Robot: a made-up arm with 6 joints.
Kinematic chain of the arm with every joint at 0, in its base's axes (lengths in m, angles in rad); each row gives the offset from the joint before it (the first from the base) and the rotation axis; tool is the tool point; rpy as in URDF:
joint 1: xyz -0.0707 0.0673 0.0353 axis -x
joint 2: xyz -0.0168 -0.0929 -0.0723 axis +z
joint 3: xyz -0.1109 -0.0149 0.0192 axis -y
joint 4: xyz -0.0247 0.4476 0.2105 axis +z
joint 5: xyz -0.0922 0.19 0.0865 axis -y
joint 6: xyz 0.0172 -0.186 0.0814 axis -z
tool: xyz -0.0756 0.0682 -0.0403 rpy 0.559 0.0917 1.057
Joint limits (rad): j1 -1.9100..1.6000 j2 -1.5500..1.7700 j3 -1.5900..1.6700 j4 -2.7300..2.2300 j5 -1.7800..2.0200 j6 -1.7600..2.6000
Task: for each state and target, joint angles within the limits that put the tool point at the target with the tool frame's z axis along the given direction. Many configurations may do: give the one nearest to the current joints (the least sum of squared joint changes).
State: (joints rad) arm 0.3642 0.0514 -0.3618 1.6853 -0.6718 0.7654
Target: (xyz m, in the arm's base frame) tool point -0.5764 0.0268 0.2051 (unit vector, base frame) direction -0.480 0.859 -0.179
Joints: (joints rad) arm 0.2169 0.7842 0.4351 1.8344 -1.4696 0.8297
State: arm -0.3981 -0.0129 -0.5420 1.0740 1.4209 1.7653
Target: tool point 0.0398 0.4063 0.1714 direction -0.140 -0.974 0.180
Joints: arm 0.3945 0.1456 -1.0549 1.1639 1.5722 1.8995
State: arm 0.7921 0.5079 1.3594 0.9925 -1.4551 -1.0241
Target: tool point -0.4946 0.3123 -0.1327 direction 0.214 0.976 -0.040
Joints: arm 0.4974 -0.1235 1.4223 0.5635 -1.4748 -1.7115
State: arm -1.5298 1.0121 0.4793 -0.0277 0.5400 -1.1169
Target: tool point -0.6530 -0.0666 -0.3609 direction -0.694 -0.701 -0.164
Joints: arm -1.4577 1.3353 0.5997 -0.7023 0.6298 -1.6112
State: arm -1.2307 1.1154 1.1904 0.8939 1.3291 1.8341
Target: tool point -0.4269 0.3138 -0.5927 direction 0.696 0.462 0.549
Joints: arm -1.6738 1.6446 1.4915 0.6054 1.6456 2.1136
